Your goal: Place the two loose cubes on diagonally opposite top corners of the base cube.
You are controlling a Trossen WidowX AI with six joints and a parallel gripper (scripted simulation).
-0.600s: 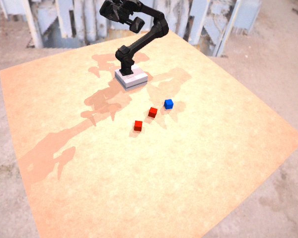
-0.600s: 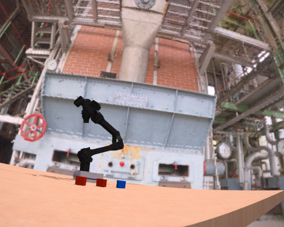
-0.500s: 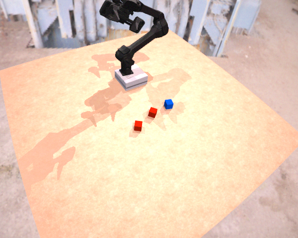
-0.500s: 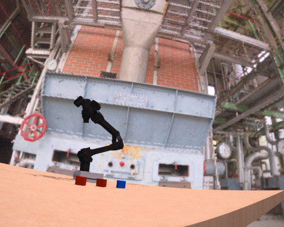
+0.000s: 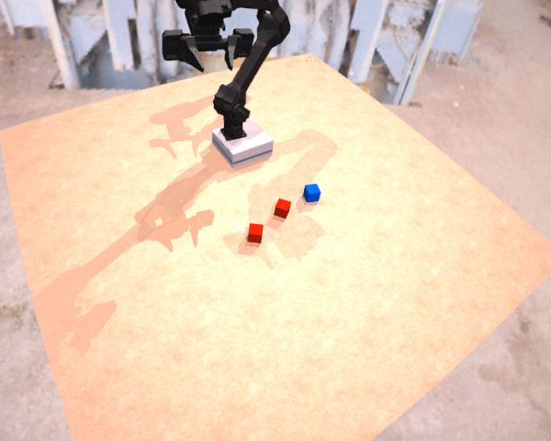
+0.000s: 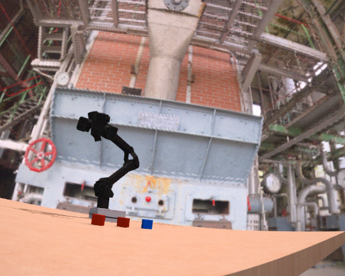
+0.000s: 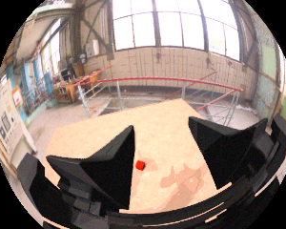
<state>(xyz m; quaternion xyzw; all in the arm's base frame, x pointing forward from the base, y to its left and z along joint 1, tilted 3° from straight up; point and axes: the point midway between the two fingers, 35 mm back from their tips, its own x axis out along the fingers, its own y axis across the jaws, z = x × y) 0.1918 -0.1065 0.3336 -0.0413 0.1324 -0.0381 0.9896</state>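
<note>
Right now my gripper tip is 6 cm short of the blue cube, 25 cm to the right of it and 37 cm above it.
</note>
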